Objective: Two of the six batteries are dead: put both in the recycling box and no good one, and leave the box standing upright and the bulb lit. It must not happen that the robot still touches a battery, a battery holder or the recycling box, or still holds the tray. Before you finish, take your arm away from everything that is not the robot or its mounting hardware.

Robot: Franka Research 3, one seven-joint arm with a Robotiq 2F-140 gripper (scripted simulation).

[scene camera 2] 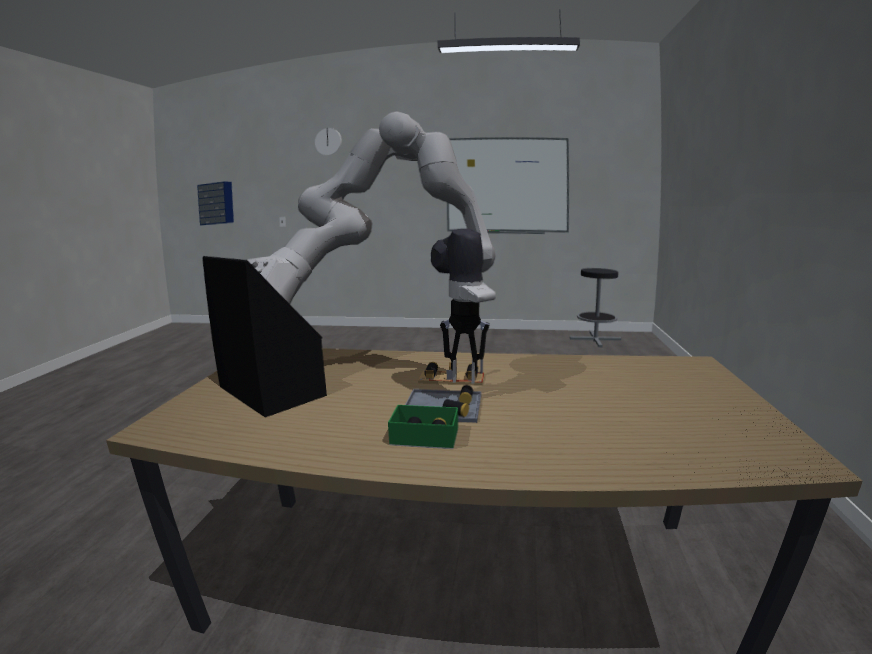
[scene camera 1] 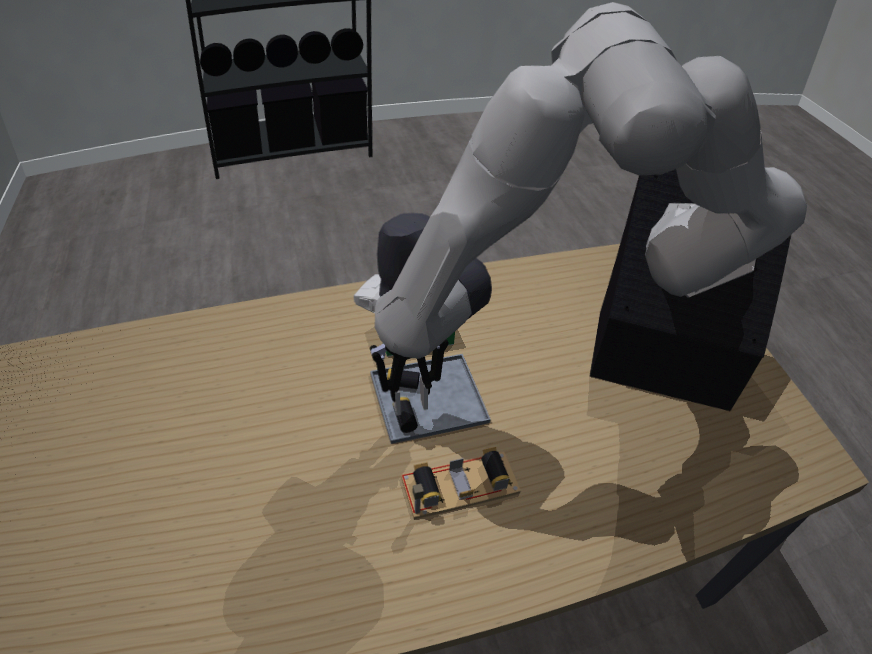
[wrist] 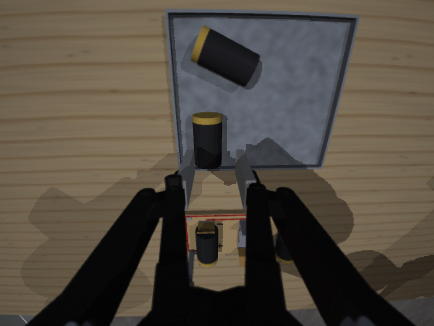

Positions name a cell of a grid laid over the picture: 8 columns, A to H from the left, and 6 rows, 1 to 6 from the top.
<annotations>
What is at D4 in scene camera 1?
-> My gripper.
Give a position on a green recycling box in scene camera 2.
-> At D4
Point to a grey tray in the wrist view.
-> F3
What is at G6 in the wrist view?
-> My gripper.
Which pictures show the grey tray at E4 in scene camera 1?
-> Scene camera 2, scene camera 1 and the wrist view: all of them.
</annotations>
